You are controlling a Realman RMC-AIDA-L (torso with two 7-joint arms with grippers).
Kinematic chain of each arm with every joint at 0, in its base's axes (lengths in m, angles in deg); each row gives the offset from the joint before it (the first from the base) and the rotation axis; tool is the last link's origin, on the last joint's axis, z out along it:
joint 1: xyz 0 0 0.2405 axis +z
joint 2: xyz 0 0 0 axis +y
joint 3: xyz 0 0 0.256 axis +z
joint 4: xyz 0 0 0 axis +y
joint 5: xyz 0 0 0.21 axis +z
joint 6: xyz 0 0 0 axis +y
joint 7: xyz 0 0 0.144 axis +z
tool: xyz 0 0 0
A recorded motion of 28 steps. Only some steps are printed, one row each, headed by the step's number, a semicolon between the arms.
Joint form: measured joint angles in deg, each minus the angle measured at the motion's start. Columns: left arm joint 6, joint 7, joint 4, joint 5, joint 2, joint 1, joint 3; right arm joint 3, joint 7, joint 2, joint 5, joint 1, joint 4, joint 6.
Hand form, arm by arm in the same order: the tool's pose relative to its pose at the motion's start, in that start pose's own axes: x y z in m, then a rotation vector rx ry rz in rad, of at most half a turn. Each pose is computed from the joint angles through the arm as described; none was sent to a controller.
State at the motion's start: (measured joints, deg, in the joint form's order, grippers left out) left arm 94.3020 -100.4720 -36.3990 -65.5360 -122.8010 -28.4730 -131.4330; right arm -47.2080 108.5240 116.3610 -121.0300 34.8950 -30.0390 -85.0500
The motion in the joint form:
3: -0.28 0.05 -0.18 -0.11 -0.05 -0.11 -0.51; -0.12 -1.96 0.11 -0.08 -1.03 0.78 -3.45
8: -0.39 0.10 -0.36 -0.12 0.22 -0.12 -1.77; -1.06 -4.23 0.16 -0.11 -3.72 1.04 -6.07
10: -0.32 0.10 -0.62 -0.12 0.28 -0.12 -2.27; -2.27 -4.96 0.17 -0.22 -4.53 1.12 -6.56
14: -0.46 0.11 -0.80 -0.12 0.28 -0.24 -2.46; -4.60 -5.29 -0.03 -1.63 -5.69 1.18 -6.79
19: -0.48 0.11 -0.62 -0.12 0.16 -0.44 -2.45; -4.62 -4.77 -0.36 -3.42 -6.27 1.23 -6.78
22: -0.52 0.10 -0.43 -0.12 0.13 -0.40 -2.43; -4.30 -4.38 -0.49 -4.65 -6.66 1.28 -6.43
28: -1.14 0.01 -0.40 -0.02 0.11 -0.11 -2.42; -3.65 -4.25 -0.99 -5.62 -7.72 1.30 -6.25
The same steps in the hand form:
3: 0.0023 -0.0010 -0.0006 0.0076 0.0107 0.0036; 0.0130 0.0073 -0.0002 -0.0606 0.0219 -0.0056
8: 0.0051 -0.0034 -0.0054 0.0234 0.0296 0.0049; 0.0354 0.0111 -0.0044 -0.0983 0.0431 -0.0009
10: 0.0066 -0.0039 -0.0073 0.0285 0.0369 0.0078; 0.0435 0.0125 -0.0044 -0.1077 0.0644 -0.0046
14: 0.0082 -0.0044 -0.0076 0.0326 0.0399 0.0119; 0.0585 0.0122 -0.0055 -0.1066 0.1250 -0.0024
19: 0.0087 -0.0040 -0.0059 0.0282 0.0396 0.0115; 0.0664 0.0095 -0.0095 -0.0913 0.1557 0.0149
22: 0.0077 -0.0040 -0.0054 0.0272 0.0397 0.0076; 0.0713 0.0070 -0.0119 -0.0755 0.1697 0.0291
28: 0.0059 -0.0056 -0.0061 0.0396 0.0412 0.0007; 0.0792 0.0031 -0.0188 -0.0541 0.1739 0.0505

